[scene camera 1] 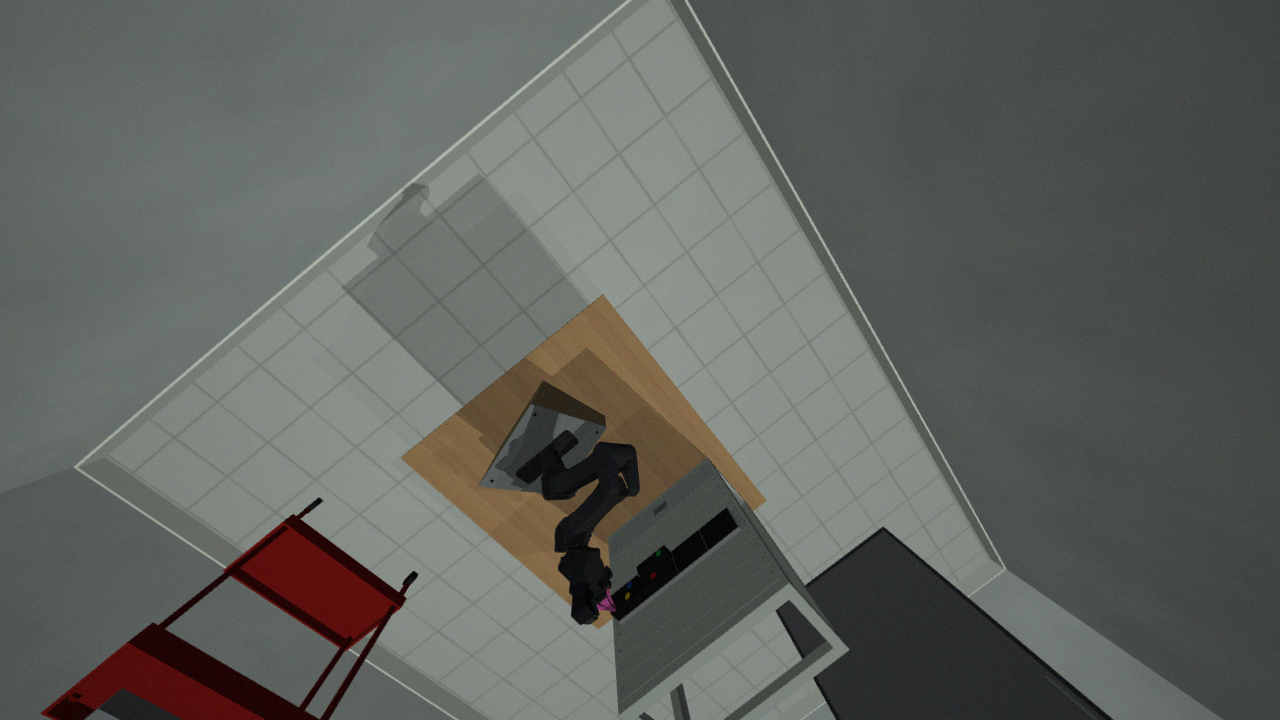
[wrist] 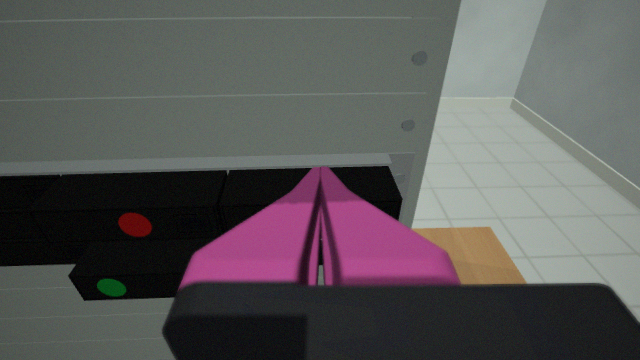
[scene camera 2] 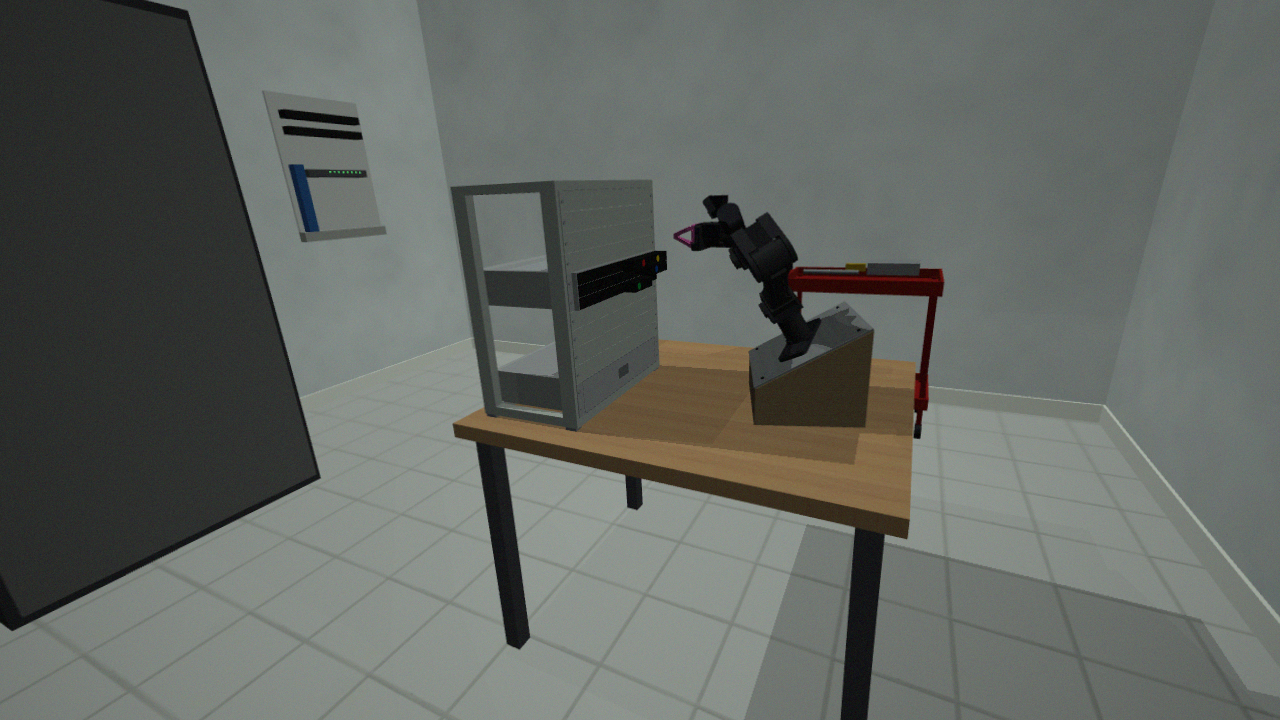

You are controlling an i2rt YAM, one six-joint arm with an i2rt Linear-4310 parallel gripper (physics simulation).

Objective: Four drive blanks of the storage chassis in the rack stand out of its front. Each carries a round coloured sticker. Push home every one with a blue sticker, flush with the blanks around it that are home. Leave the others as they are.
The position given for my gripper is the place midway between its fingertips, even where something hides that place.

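Note:
Looking through the wrist view, I see my gripper (wrist: 320, 180). There is a grey rack (scene camera 2: 606, 340) here too. Scene camera 1 shows me the grey rack (scene camera 1: 731, 575) as well, and in the wrist view I find the grey rack (wrist: 94, 94).

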